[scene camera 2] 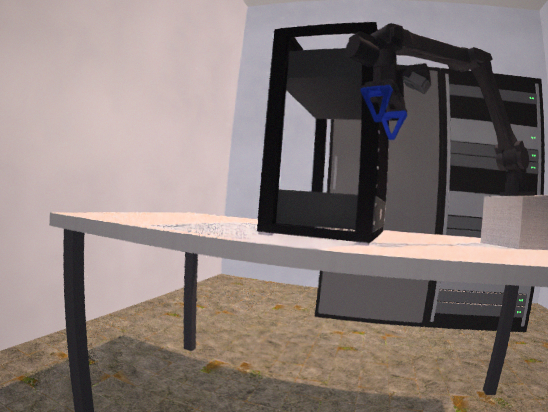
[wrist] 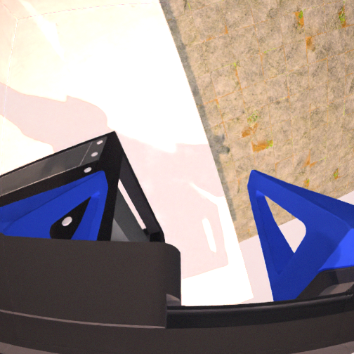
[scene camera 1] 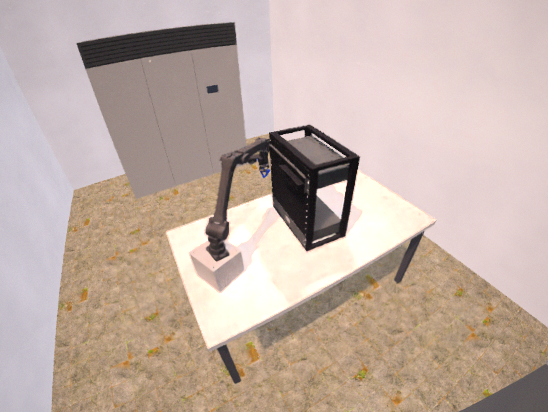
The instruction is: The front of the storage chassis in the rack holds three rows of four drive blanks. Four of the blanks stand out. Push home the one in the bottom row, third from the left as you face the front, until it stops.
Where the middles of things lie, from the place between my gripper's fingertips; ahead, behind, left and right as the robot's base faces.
Right now the black rack point(scene camera 2: 325, 82) is 36 cm to the right of my hand, 5 cm ahead of it and 4 cm above it.
